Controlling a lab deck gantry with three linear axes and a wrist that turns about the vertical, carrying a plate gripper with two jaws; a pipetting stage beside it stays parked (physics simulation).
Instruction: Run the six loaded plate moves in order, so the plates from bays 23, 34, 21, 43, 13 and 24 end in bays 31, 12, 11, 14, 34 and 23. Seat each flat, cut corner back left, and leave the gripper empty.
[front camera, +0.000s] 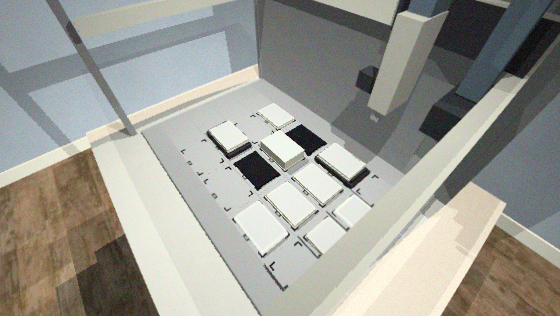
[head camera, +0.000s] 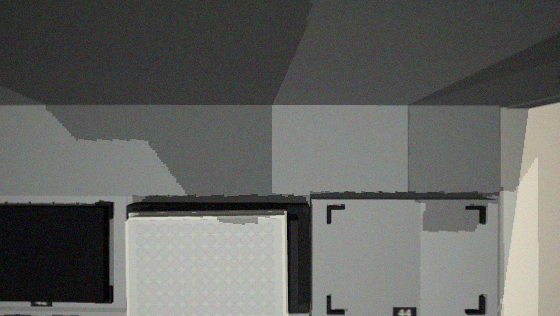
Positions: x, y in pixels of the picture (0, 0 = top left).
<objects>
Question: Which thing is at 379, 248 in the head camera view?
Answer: A bay 44.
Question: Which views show the gripper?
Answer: The front camera view only.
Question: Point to a bay 44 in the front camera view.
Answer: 373, 189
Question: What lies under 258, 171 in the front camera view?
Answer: A black block.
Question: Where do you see a black block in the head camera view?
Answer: At 61, 252
</objects>
